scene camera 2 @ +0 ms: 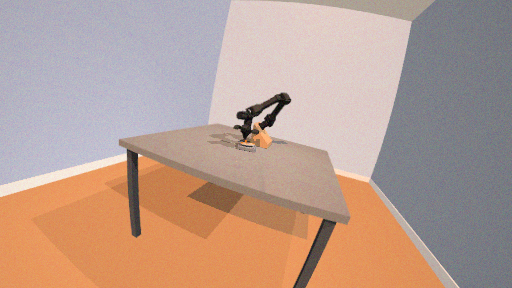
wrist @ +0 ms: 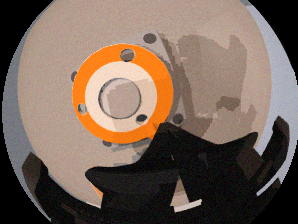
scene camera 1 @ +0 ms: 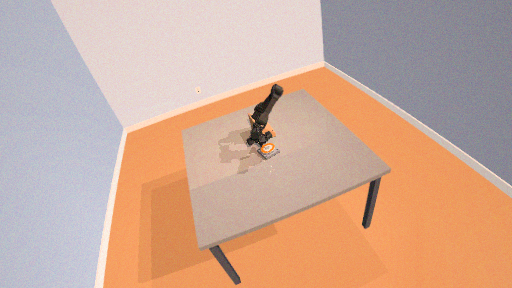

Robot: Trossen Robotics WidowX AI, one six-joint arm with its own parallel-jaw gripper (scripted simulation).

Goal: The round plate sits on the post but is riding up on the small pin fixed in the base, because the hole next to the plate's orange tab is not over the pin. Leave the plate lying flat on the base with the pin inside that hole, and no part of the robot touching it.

Note:
The pictures show: my gripper and a grey base.

